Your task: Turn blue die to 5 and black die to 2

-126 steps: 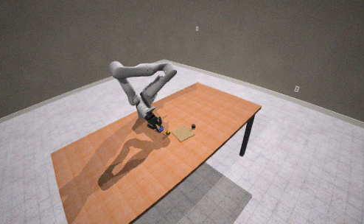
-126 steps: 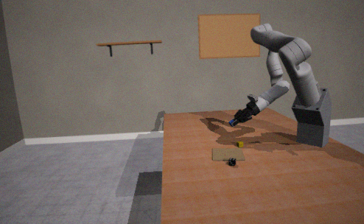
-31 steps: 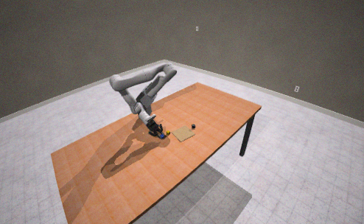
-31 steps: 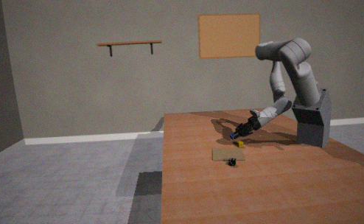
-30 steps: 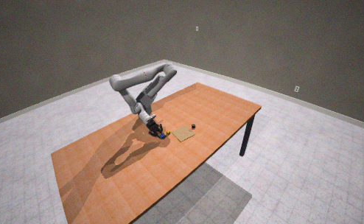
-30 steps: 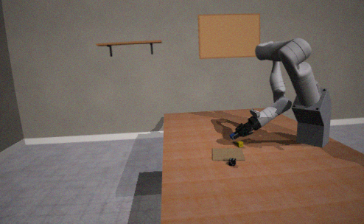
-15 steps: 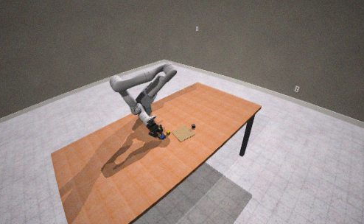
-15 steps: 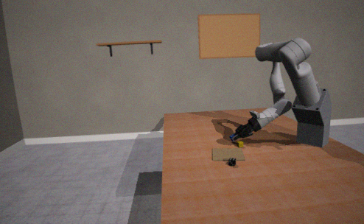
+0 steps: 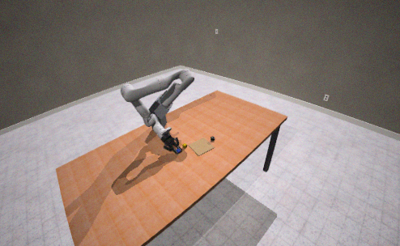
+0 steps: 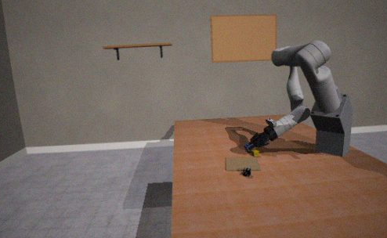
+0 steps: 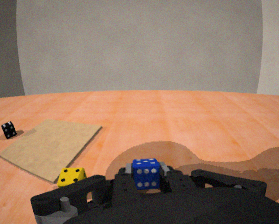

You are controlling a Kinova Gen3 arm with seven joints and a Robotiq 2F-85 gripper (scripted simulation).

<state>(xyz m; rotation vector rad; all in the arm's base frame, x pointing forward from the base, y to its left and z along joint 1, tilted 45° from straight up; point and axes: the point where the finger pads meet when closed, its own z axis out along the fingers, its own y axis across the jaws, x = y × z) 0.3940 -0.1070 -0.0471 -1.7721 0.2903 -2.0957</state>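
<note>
Now: hand 10 mm short of the blue die. From my hand the other things lie so: yellow die: 70 mm to the left, 10 mm below, 10 mm behind; tan mat: 170 mm to the left, 60 mm ahead, 20 mm below; black die: 280 mm to the left, 60 mm ahead, 10 mm below.
</note>
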